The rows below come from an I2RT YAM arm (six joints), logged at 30 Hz.
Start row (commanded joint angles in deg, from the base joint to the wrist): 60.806 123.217 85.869 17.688 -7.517 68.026
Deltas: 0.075 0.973 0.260 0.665 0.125 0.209; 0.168 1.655 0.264 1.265 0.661 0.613; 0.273 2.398 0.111 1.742 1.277 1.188; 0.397 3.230 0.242 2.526 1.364 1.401; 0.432 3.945 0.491 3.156 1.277 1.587; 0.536 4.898 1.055 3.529 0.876 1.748; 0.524 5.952 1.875 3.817 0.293 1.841; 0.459 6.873 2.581 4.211 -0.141 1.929; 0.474 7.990 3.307 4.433 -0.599 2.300; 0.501 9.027 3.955 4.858 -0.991 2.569; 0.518 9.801 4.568 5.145 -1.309 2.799; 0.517 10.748 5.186 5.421 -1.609 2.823; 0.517 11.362 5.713 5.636 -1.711 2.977; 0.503 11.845 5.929 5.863 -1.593 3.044
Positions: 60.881 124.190 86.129 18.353 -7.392 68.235; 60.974 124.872 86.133 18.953 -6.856 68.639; 61.079 125.615 85.980 19.430 -6.240 69.214; 61.203 126.447 86.111 20.214 -6.153 69.427; 61.238 127.162 86.360 20.844 -6.240 69.613; 61.342 128.115 86.924 21.217 -6.641 69.774; 61.330 129.169 87.744 21.505 -7.224 69.867; 61.265 130.090 88.450 21.899 -7.658 69.955; 61.280 131.207 89.176 22.121 -8.116 70.326; 61.307 132.244 89.824 22.546 -8.508 70.595; 61.324 133.018 90.437 22.833 -8.826 70.825; 61.323 133.965 91.055 23.109 -9.126 70.849; 61.323 134.579 91.582 23.324 -9.228 71.003; 61.309 135.062 91.798 23.551 -9.110 71.070
